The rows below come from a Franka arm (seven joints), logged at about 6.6 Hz.
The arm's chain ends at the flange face. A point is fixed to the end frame.
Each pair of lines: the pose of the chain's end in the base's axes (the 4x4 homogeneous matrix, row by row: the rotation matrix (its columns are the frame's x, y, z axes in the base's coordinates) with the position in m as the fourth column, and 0 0 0 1 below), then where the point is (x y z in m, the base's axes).
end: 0.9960, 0.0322, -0.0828, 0.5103; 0.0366, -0.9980, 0.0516, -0.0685; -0.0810, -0.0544, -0.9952, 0.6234; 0, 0, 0, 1
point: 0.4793 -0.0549 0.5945
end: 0.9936, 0.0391, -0.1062, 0.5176; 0.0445, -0.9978, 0.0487, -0.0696; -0.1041, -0.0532, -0.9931, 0.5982; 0, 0, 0, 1
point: 0.4859 -0.0563 0.5700
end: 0.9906, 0.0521, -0.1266, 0.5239; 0.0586, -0.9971, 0.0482, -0.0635; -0.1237, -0.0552, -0.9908, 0.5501; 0, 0, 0, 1
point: 0.4914 -0.0506 0.5226
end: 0.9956, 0.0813, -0.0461, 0.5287; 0.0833, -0.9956, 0.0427, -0.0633; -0.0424, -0.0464, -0.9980, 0.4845; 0, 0, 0, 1
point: 0.4983 -0.0513 0.4544
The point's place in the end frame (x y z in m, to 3 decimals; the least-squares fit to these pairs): -0.028 -0.013 0.032
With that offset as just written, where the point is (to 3 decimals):
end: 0.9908, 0.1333, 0.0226, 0.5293; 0.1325, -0.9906, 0.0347, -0.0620; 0.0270, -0.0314, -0.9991, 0.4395; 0, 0, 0, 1
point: 0.501 -0.052 0.407
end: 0.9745, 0.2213, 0.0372, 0.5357; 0.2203, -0.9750, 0.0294, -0.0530; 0.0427, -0.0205, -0.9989, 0.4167; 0, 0, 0, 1
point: 0.507 -0.046 0.384
